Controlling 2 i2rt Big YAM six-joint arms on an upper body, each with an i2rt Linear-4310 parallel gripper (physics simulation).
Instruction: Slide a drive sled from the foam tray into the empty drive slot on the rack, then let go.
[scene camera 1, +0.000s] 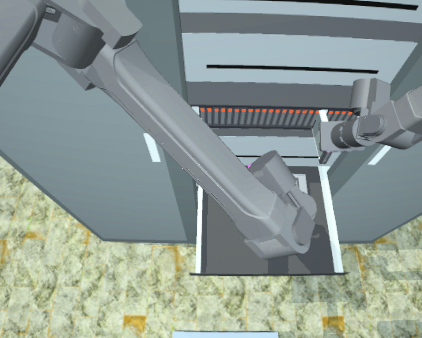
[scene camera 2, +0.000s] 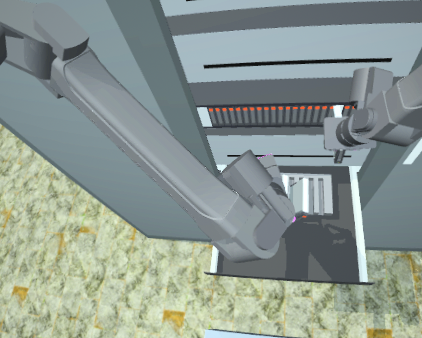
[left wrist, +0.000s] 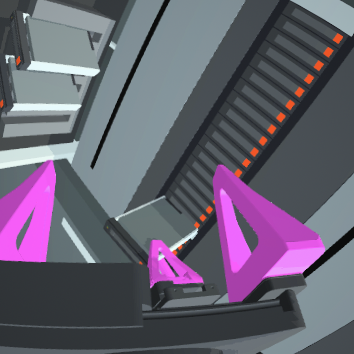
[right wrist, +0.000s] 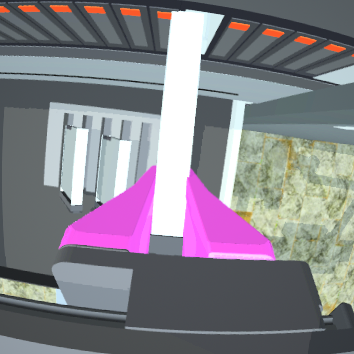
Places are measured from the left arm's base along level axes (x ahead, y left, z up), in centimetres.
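Pixels of known places: left gripper, fingertip midpoint: (left wrist: 136, 169); right gripper, fingertip midpoint: (scene camera 1: 326, 139) (left wrist: 153, 243) (right wrist: 170, 175).
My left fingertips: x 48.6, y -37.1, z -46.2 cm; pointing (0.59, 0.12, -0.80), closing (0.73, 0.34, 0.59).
Observation:
For each thing: its top centre in the pictures, then the offset to it from my left fingertips. "*": a spot on its surface instead. Level surfaces: height alone.
- drive sled, top centre: (right wrist: 177, 141) (left wrist: 174, 252) (scene camera 2: 340, 124) (scene camera 1: 328, 127) dx +15.5, dy -17.2, dz +1.2 cm
- light foam tray, top centre: (right wrist: 112, 152) (left wrist: 55, 77) (scene camera 2: 296, 191) dx +11.3, dy -9.0, dz -28.4 cm
- open dark drawer, surface spot: (scene camera 2: 250, 265) * dx -11.2, dy +4.5, dz -33.9 cm
- patterned floor, surface height: dz -134.5 cm
My right gripper (right wrist: 170, 175) (left wrist: 153, 243) is shut on a drive sled (right wrist: 177, 120) (left wrist: 155, 225) (scene camera 1: 317, 137), a narrow white-edged grey slab. The sled's far end meets the row of drives (right wrist: 95, 30) (left wrist: 250, 115) (scene camera 1: 260, 118) (scene camera 2: 270, 117) on the rack, toward the row's right part in the scene views. It covers the empty slot; I cannot tell how far in it is. My left gripper (left wrist: 136, 169) is open and empty, above the drawer. The light foam tray (right wrist: 52, 150) (scene camera 2: 328, 195) holds two more sleds (right wrist: 77, 165) (right wrist: 122, 167), standing upright in slots.
The foam tray lies in an open dark drawer (scene camera 1: 225, 250) (scene camera 2: 250, 265) with white side rails (scene camera 1: 335, 225) (scene camera 2: 360, 225). Grey rack panels flank the drawer. The left arm (scene camera 1: 190, 140) (scene camera 2: 145, 135) crosses over the drawer. A patterned floor (scene camera 1: 150, 290) (scene camera 2: 100, 290) lies in front.

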